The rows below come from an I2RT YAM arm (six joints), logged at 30 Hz.
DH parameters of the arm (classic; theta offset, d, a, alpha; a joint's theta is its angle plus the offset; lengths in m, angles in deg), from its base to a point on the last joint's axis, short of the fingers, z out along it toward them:
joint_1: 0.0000 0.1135 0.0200 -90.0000
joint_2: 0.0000 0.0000 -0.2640 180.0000
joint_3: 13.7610 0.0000 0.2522 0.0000
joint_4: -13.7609 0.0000 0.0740 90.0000
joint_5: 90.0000 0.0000 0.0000 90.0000
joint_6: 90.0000 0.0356 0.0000 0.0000
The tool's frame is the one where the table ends.
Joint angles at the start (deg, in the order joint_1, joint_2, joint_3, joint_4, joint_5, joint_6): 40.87 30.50 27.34 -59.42 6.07 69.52
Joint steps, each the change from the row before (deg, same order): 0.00 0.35 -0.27 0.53 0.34 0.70; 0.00 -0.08 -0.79 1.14 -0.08 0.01; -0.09 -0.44 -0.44 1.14 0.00 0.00; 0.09 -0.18 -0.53 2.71 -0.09 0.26; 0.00 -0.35 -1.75 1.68 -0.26 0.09; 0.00 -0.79 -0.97 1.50 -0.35 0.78; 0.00 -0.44 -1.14 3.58 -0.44 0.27; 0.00 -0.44 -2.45 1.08 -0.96 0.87; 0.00 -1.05 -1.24 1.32 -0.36 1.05; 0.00 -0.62 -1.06 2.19 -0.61 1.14
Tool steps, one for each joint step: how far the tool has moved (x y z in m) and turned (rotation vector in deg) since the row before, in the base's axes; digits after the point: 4 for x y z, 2 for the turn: 0.0010 0.0006 -0.0014 0.00 0.02 -0.77; 0.0008 0.0007 -0.0030 0.34 -0.28 0.03; 0.0008 0.0005 -0.0007 0.75 -0.86 -0.09; 0.0027 0.0026 0.0000 1.72 -1.67 -0.09; 0.0003 0.0005 -0.0072 0.39 -0.04 0.06; 0.0002 0.0005 -0.0026 1.45 -0.59 -0.47; 0.0028 0.0028 -0.0018 2.29 -1.86 0.03; -0.0015 -0.0005 -0.0117 0.41 1.49 -0.15; -0.0005 -0.0001 -0.0039 1.47 -0.32 -0.65; 0.0009 0.0013 -0.0025 2.08 -0.61 -0.55
